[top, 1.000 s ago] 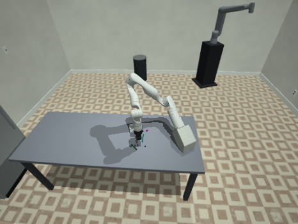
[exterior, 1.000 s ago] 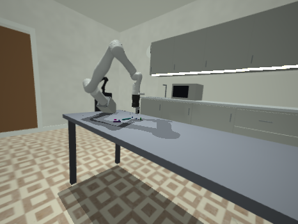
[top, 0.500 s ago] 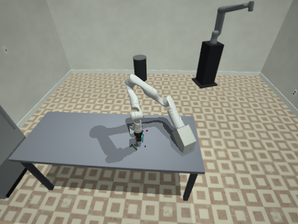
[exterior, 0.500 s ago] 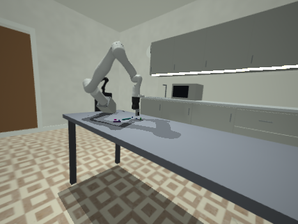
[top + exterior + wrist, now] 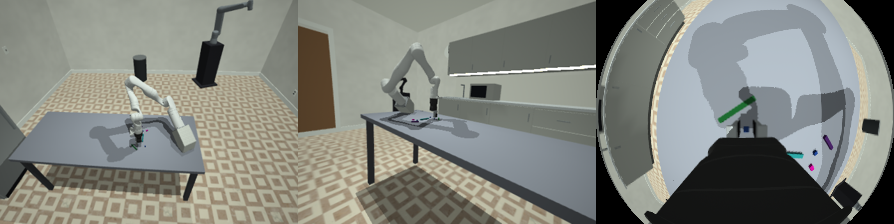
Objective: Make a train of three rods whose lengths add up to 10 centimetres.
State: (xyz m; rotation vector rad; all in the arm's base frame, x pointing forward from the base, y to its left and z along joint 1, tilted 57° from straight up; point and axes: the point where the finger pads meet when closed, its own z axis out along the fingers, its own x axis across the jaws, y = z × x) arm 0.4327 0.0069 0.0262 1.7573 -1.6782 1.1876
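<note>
My gripper is now 3 cm short of the green rod, 1 cm to the right of it and 3 cm above it. From my hand the other things lie so: magenta rod 14 cm behind, 16 cm to the right, 3 cm below; turquoise rod 8 cm behind, 7 cm to the right, 3 cm below; purple rod 8 cm behind, 21 cm to the right, 3 cm below.
</note>
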